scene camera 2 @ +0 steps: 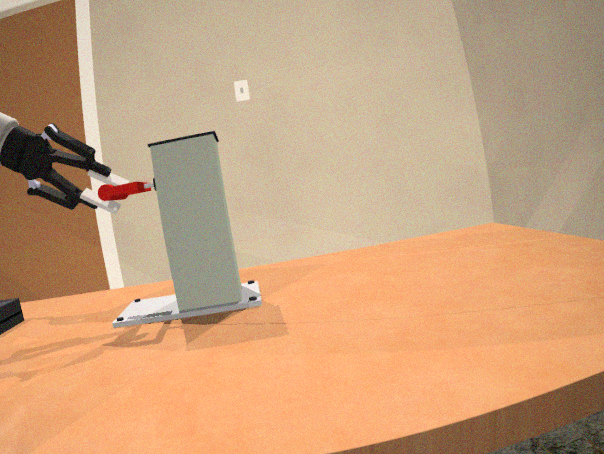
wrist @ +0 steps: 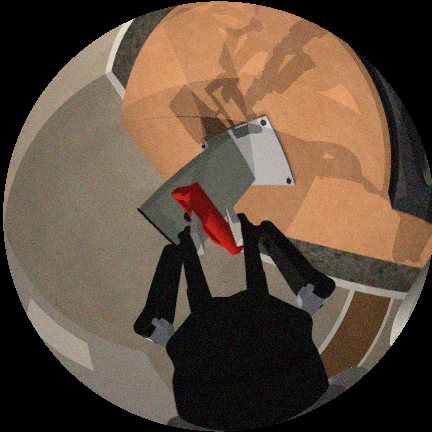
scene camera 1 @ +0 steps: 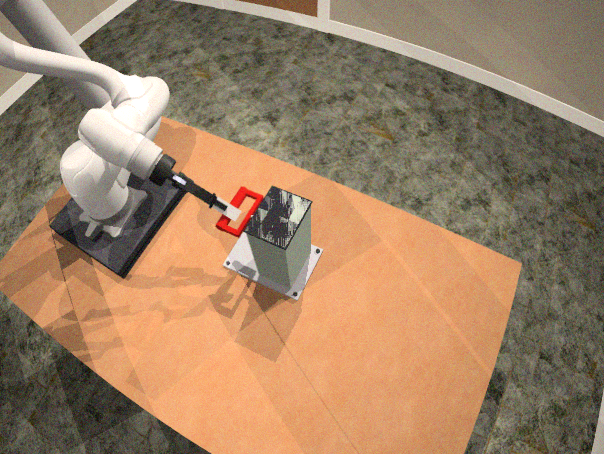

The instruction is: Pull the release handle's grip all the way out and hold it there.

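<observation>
The release handle's red grip (scene camera 1: 230,230) (scene camera 2: 120,192) (wrist: 212,222) is a rectangular loop on the side of an upright grey-green post (scene camera 1: 275,262) (scene camera 2: 197,225) (wrist: 215,170). In scene camera 2 a very short pale stem (scene camera 2: 148,186) shows between the grip and the post's dark collar, so the grip stands close to the post. My gripper (scene camera 1: 231,212) (scene camera 2: 119,193) (wrist: 211,211) is shut on the grip's outer bar, one pale fingertip above it and one below. The wrist view shows the bar running slantwise between the fingertips.
The post stands on a white plate (scene camera 1: 309,270) (scene camera 2: 145,307) (wrist: 272,160) with dark corner bolts, on the orange-brown table (scene camera 1: 400,325) (scene camera 2: 400,300). The arm's dark base (scene camera 1: 110,255) (scene camera 2: 10,315) (wrist: 415,165) is on the gripper's side of the post. The post's top rises above the grip.
</observation>
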